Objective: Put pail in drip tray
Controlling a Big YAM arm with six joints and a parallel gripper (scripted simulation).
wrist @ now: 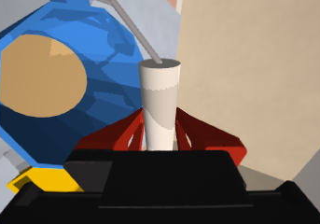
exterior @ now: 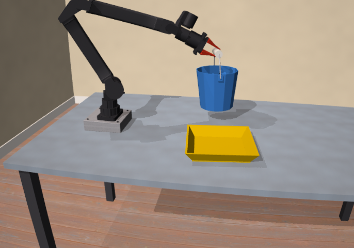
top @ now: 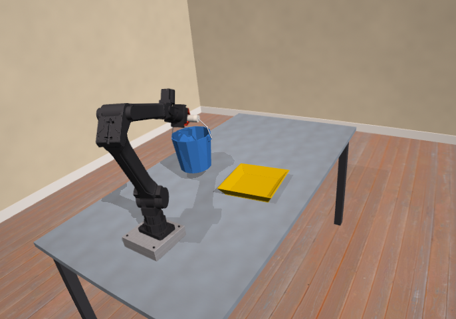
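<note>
Now: hand 30 mm above the pail handle. Also, from my hand: yellow drip tray 40 mm ahead, 310 mm to the right, 300 mm below; blue pail 10 mm ahead, 100 mm below.
</note>
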